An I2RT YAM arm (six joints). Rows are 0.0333 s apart.
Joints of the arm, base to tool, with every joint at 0 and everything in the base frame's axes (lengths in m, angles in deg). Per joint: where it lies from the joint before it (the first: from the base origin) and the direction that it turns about. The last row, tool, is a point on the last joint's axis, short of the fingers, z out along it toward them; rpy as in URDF.
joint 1: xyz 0 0 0.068 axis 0 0 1
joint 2: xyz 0.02 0.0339 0.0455 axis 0 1 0
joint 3: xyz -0.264 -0.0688 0 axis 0 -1 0
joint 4: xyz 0.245 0.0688 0.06 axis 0 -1 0
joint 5: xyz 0.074 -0.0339 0.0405 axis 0 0 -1
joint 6: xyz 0.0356 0 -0.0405 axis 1 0 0
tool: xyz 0 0 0 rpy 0 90 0
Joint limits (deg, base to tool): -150..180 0..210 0..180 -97..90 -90..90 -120..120
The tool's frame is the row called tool.
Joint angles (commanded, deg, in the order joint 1, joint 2, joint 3, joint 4, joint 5, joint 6), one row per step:
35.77, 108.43, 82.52, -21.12, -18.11, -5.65
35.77, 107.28, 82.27, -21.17, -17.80, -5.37
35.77, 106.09, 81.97, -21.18, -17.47, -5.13
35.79, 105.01, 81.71, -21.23, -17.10, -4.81
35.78, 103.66, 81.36, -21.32, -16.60, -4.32
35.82, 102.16, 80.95, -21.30, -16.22, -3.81
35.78, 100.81, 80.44, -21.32, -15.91, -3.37
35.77, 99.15, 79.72, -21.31, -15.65, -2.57
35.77, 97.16, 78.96, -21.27, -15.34, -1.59
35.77, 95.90, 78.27, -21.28, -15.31, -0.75
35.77, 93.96, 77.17, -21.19, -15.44, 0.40
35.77, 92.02, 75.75, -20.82, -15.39, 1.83
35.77, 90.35, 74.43, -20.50, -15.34, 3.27
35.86, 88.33, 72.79, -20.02, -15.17, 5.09
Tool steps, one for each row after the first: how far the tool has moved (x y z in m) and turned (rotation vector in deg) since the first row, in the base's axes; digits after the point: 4 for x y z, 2 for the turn. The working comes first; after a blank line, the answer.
Tool pose at each row, in the base's axes (x y z in m, rotation vector in deg; the steps are taken from these numbers as rounded here):
0.3372, 0.2566, 0.2320, -57.30, 126.92, 35.60
0.3348, 0.2546, 0.2385, -56.69, 126.29, 35.45
0.3323, 0.2526, 0.2451, -56.10, 125.62, 35.26
0.3298, 0.2507, 0.2509, -55.45, 125.10, 35.07
0.3267, 0.2480, 0.2580, -54.49, 124.57, 34.82
0.3230, 0.2454, 0.2658, -53.58, 123.81, 34.77
0.3195, 0.2423, 0.2718, -52.75, 123.31, 34.72
0.3149, 0.2387, 0.2786, -51.59, 122.87, 34.93
0.3093, 0.2344, 0.2871, -50.16, 122.20, 35.25
0.3053, 0.2316, 0.2910, -49.17, 122.10, 35.73
0.2991, 0.2272, 0.2969, -47.89, 121.77, 36.60
0.2928, 0.2226, 0.3010, -46.25, 121.65, 37.43
0.2873, 0.2186, 0.3037, -44.64, 121.73, 38.24
0.2803, 0.2141, 0.3065, -42.66, 121.79, 39.22

-0.0024, -0.0020, 0.0065, 0.42, -0.65, -0.40
-0.0049, -0.0040, 0.0131, 0.82, -1.34, -0.80
-0.0074, -0.0059, 0.0189, 1.18, -1.92, -1.25
-0.0105, -0.0086, 0.0260, 1.62, -2.55, -1.95
-0.0142, -0.0112, 0.0338, 2.26, -3.28, -2.53
-0.0177, -0.0143, 0.0398, 2.75, -3.78, -3.08
-0.0223, -0.0179, 0.0466, 3.49, -4.13, -3.81
-0.0279, -0.0222, 0.0551, 4.49, -4.63, -4.68
-0.0319, -0.0250, 0.0590, 5.16, -4.55, -5.25
-0.0381, -0.0294, 0.0649, 6.27, -4.48, -5.88
-0.0444, -0.0340, 0.0690, 7.38, -4.26, -6.82
-0.0499, -0.0380, 0.0717, 8.37, -3.86, -7.76
-0.0569, -0.0425, 0.0745, 9.59, -3.39, -8.91

